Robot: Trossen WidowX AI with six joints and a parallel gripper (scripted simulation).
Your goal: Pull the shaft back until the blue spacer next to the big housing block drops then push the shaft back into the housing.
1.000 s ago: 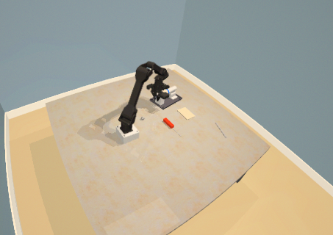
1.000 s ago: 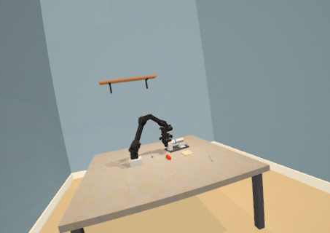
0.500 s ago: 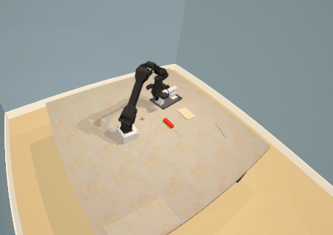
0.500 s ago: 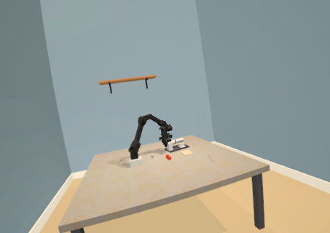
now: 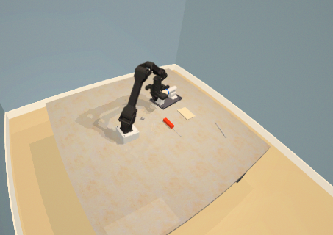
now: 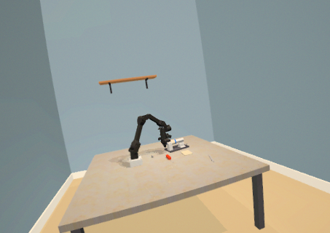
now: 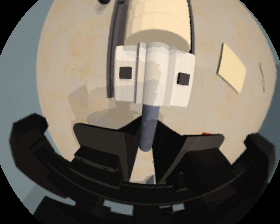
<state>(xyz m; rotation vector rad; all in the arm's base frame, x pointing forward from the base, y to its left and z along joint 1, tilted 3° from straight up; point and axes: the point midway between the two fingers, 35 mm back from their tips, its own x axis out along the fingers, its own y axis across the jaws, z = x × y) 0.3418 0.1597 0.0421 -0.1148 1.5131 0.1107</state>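
Now: gripper tip 80 mm short of the grey-blue shaft, 30 mm below it and 10 mm to the right of it. Round my gripper tip: cream cylinder (80 mm ahead, 30 mm above, 10 mm to the left); tan card (190 mm to the right, 150 mm ahead, 40 mm below); blue spacer (120 mm ahead, 30 mm above, 20 mm to the left).
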